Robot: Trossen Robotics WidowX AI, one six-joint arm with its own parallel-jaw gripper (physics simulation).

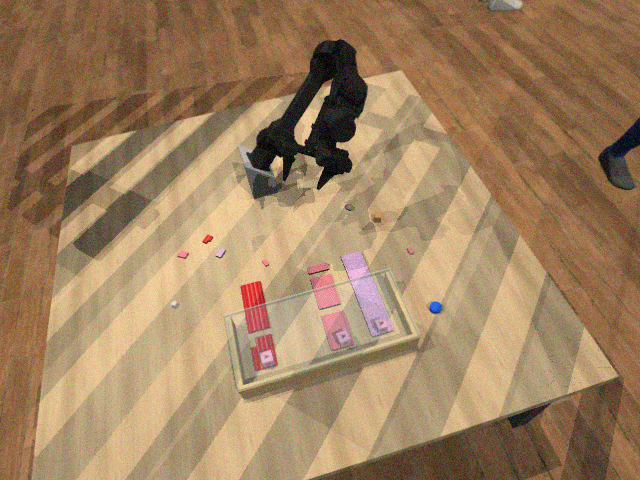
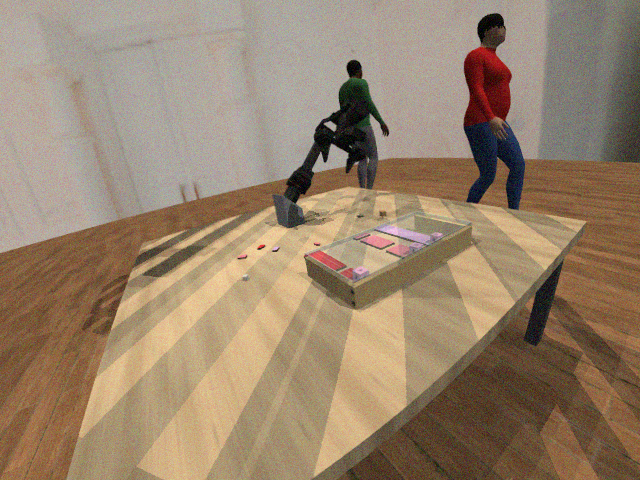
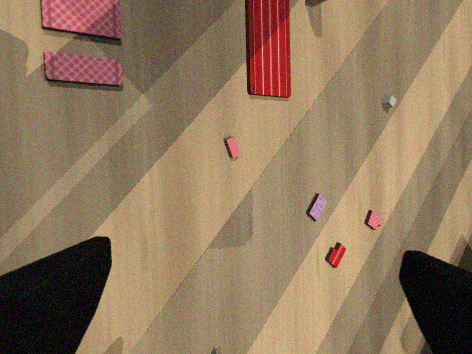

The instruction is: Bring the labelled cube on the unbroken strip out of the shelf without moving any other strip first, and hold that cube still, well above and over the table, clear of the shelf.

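The low shelf (image 1: pixel 330 367) (image 2: pixel 413 265) has a clear top. A lilac strip (image 1: pixel 364 286) (image 2: pixel 400 232) runs unbroken from outside it to a pale lilac labelled cube (image 1: pixel 381 324) (image 2: pixel 436 236) on its far end, inside. A red striped strip (image 1: pixel 256 307) (image 2: pixel 326 259) (image 3: pixel 269 50) has a gap before the part bearing another labelled cube (image 1: pixel 266 357) (image 2: pixel 360 271). A pink strip (image 1: pixel 325 290) (image 2: pixel 376 241) is in separate pieces, with a third cube (image 1: pixel 342 337) on its inner piece. My gripper (image 1: pixel 303 182) (image 2: pixel 336 165) (image 3: pixel 257 257) is open and empty, above the table, away from the shelf.
Small red (image 1: pixel 207 239) (image 3: pixel 336 255), lilac (image 1: pixel 220 252) (image 3: pixel 317 207) and pink (image 1: pixel 183 254) (image 3: pixel 374 220) chips lie on the table, with a grey cube (image 1: pixel 174 304) (image 3: pixel 389 102). A blue disc (image 1: pixel 435 307) lies beside the shelf. A grey wedge-shaped block (image 1: pixel 261 183) (image 2: pixel 288 211) stands near the arm.
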